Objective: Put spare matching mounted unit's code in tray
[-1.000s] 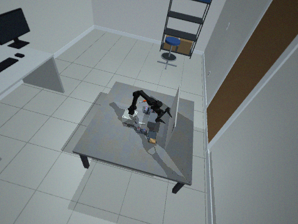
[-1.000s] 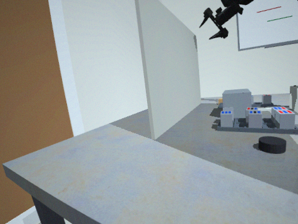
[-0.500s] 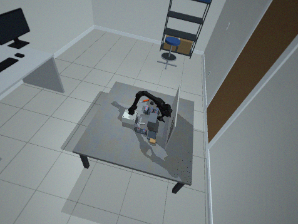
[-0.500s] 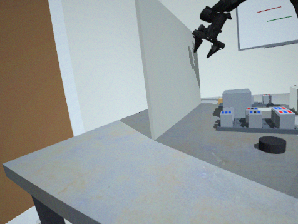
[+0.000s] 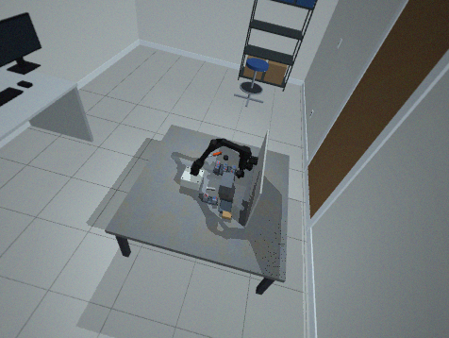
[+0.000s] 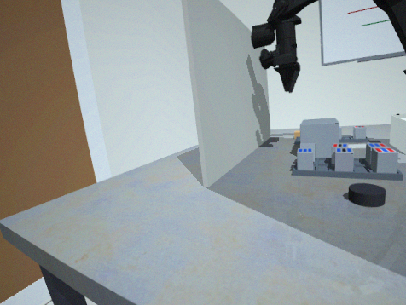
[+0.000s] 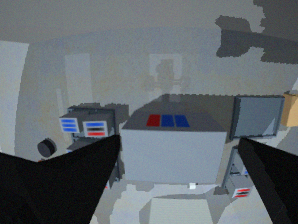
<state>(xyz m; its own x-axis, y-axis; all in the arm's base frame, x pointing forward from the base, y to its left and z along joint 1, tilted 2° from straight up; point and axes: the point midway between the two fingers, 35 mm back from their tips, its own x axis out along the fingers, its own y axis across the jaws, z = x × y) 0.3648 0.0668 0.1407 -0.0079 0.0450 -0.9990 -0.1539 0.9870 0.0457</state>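
My gripper tip is 210 mm to the left of the grey spare block, 160 mm above it and 110 mm past it. Round my gripper tip: upright panel (140 mm ahead, 30 mm above, 20 mm to the left); blue-grey tray (210 mm to the right, 190 mm below, 10 mm behind); grey unit (150 mm below, 80 mm behind, 10 mm to the right).
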